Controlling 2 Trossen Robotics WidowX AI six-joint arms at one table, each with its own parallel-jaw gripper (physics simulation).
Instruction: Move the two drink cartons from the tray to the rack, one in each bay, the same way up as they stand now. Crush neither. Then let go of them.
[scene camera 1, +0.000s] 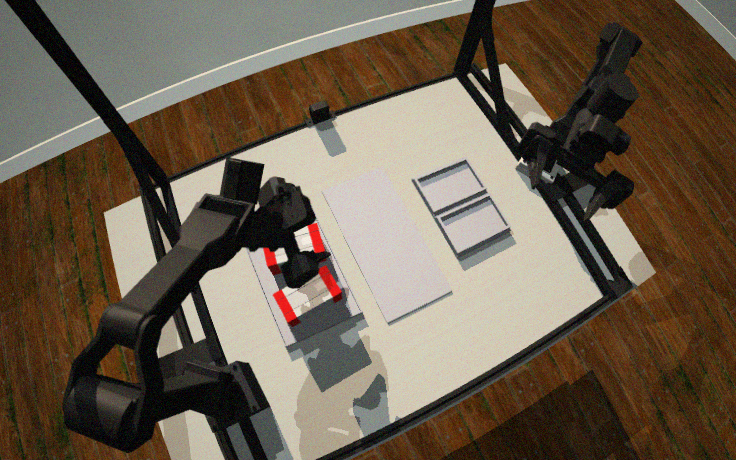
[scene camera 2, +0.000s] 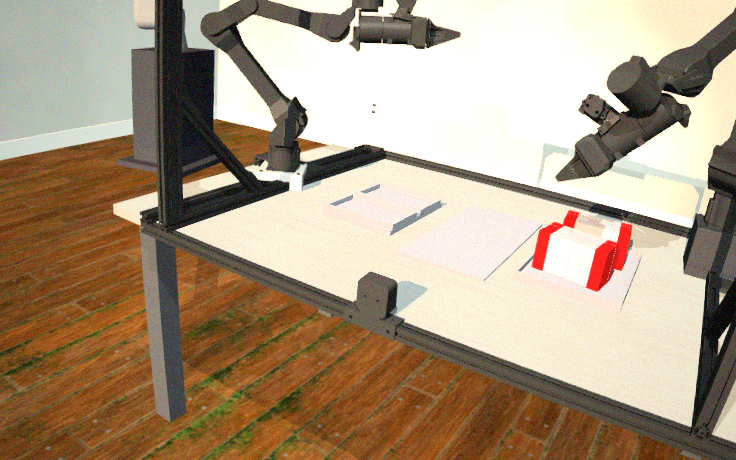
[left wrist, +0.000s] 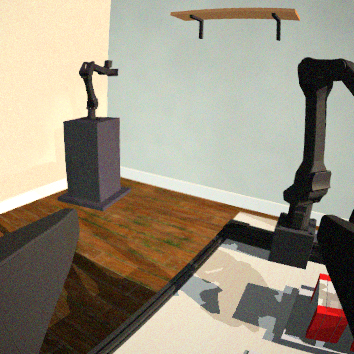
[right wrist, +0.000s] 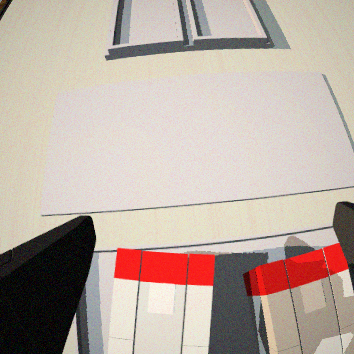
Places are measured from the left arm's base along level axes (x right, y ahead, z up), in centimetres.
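Pixels of known places: left gripper, between the fingertips: (scene camera 1: 560, 204) (scene camera 2: 457, 33) (left wrist: 203, 225); right gripper, between the fingertips: (scene camera 1: 320, 232) (scene camera 2: 564, 174) (right wrist: 218, 222); left arm's base, origin of its link: (scene camera 2: 282, 167); right arm's base, origin of its link: (scene camera 1: 224, 396) (scene camera 2: 722, 226) (left wrist: 296, 223).
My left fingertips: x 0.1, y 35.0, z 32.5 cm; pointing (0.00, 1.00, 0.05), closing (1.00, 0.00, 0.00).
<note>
Ahead of a thing's pixels: the offset from my left fingertips to its middle. "pt": to the spot under its first point. Level surfaces: height alone.
Two white drink cartons with red ends sit apart in the tray @(dx +33.7, dy +23.1, dz -35.3 cm) (scene camera 1: 325, 329) (scene camera 2: 569, 293). One carton @(dx +37.2, dy +19.6, dz -32.1 cm) (scene camera 1: 315, 237) (scene camera 2: 572, 252) (right wrist: 162, 310) is upper in scene camera 1, partly hidden by the right gripper; the other carton @(dx +28.8, dy +26.2, dz -32.1 cm) (scene camera 1: 309, 295) (scene camera 2: 625, 246) (left wrist: 327, 322) (right wrist: 312, 300) is lower and slightly angled to it. My right gripper (scene camera 1: 312, 260) (scene camera 2: 559, 177) (right wrist: 218, 222) is open and empty, tilted down above the cartons. My left gripper (scene camera 1: 561, 201) (scene camera 2: 458, 35) (left wrist: 203, 225) is open and empty, high beyond the rack. The two-bay rack @(dx +12.4, dy -12.0, dz -35.1 cm) (scene camera 1: 461, 202) (scene camera 2: 358, 221) (right wrist: 145, 50) holds no carton.
A low flat board @(dz -35.7 cm) (scene camera 1: 385, 244) (scene camera 2: 472, 241) (right wrist: 195, 145) lies between tray and rack. Dark frame rails edge the table, with upright posts at the corners. A small dark box @(pt dx +53.9, dy -12.7, dz -31.3 cm) (scene camera 1: 319, 111) (scene camera 2: 376, 294) is on the rail at the top edge in scene camera 1.
</note>
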